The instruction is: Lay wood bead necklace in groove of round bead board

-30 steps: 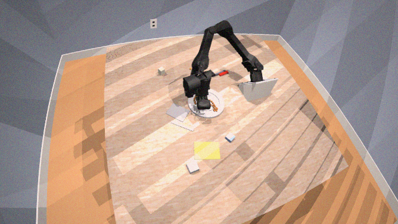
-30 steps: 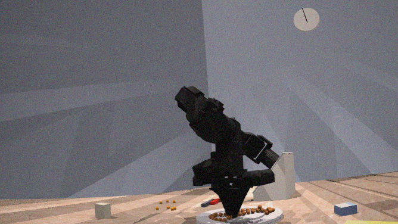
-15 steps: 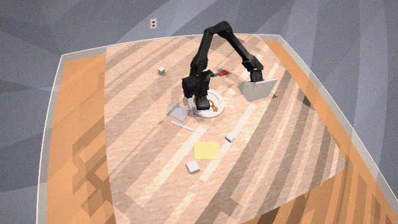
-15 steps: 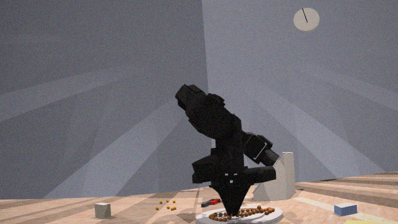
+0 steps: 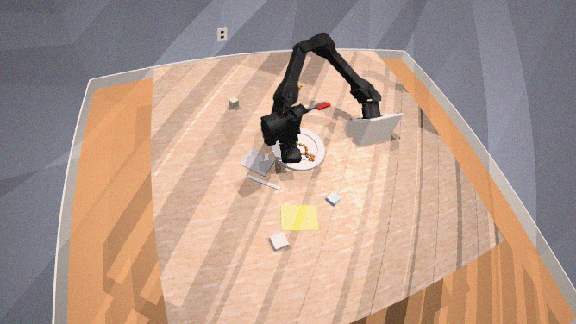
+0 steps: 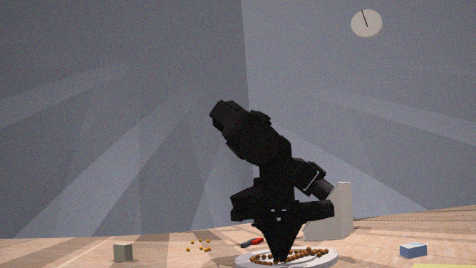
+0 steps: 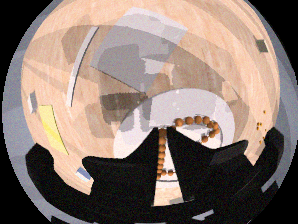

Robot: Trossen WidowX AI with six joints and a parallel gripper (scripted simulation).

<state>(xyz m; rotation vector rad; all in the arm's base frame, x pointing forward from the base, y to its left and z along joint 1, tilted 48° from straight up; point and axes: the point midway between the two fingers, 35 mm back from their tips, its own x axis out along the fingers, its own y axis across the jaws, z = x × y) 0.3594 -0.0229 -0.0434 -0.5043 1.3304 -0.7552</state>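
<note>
Right now the grey sheet is 10 cm ahead of my gripper tip and 2 cm below it. Round my gripper tip: yellow sheet 24 cm to the left, 3 cm ahead, 2 cm below; blue block 21 cm to the left, 10 cm behind, 1 cm below; stick 10 cm ahead, 9 cm to the left, 2 cm below.
</note>
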